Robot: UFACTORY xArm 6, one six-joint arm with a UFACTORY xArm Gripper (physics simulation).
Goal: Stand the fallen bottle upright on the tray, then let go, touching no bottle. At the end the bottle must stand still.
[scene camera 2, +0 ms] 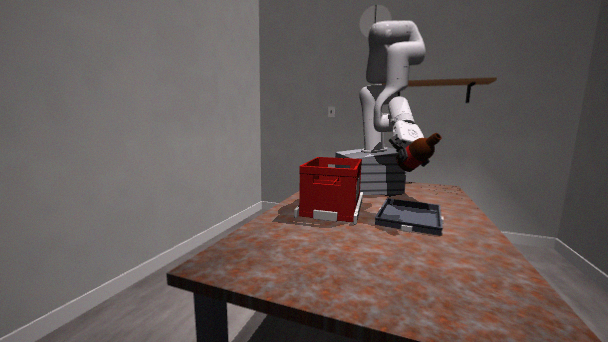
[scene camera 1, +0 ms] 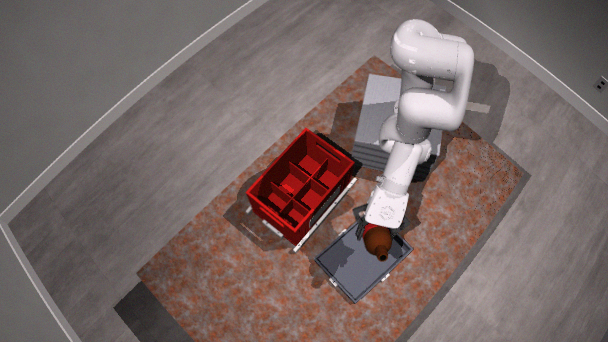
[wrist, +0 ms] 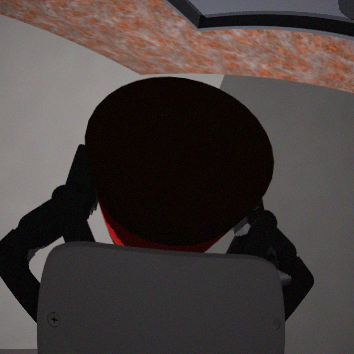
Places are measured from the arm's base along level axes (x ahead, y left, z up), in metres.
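Pixels of known places: gripper, fingertip midpoint: (scene camera 2: pixel 415 162) (wrist: pixel 169 150); arm's base at its link origin: (scene camera 2: pixel 374 150).
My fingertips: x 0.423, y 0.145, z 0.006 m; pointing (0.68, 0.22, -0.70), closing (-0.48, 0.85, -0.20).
Observation:
For each thing: its top centre in the pictures, then the offset to it from my fingertips. "spot": a spot on its surface instead. Level surfaces: height alone.
- brown bottle at its top centre: (wrist: pixel 134 282) (scene camera 1: pixel 381 234) (scene camera 2: pixel 422 132) 0.001 m ahead, 0.012 m left, 0.099 m up
- bottle's dark round base at a spot on its surface: (wrist: pixel 175 150) spot: 0.047 m back, 0.034 m right, 0.002 m down
- dark grey tray at a spot on its surface: (scene camera 1: pixel 352 285) spot: 0.097 m ahead, 0.029 m left, 0.189 m down
- tray's rim at a spot on its surface: (wrist: pixel 280 21) spot: 0.016 m ahead, 0.085 m left, 0.176 m down
- red crate at its top centre: (scene camera 1: pixel 300 177) (scene camera 2: pixel 334 162) 0.027 m back, 0.278 m right, 0.019 m down
- mottled table at its surface level: 0.194 m down
The brown bottle (scene camera 1: pixel 377 240) (scene camera 2: pixel 421 148) with a red label is in the air, tilted, its neck pointing up and to the right in scene camera 2. My gripper (scene camera 1: pixel 378 235) (scene camera 2: pixel 411 156) is shut on its labelled body. In the wrist view the bottle's dark round base (wrist: pixel 175 150) faces the camera, between the fingers of the gripper (wrist: pixel 172 187). The dark grey tray (scene camera 1: pixel 352 285) (scene camera 2: pixel 420 218) lies on the table, lower than the bottle with a gap between them. Part of the tray's rim (wrist: pixel 280 21) shows at the top of the wrist view.
A red crate (scene camera 1: pixel 275 220) (scene camera 2: pixel 325 197) with dividers stands beside the tray, to its left in scene camera 2, with white strips along its foot. A grey block (scene camera 1: pixel 380 95) (scene camera 2: pixel 382 175) under the arm's base stands behind them on the mottled table (scene camera 1: pixel 250 290) (scene camera 2: pixel 350 280).

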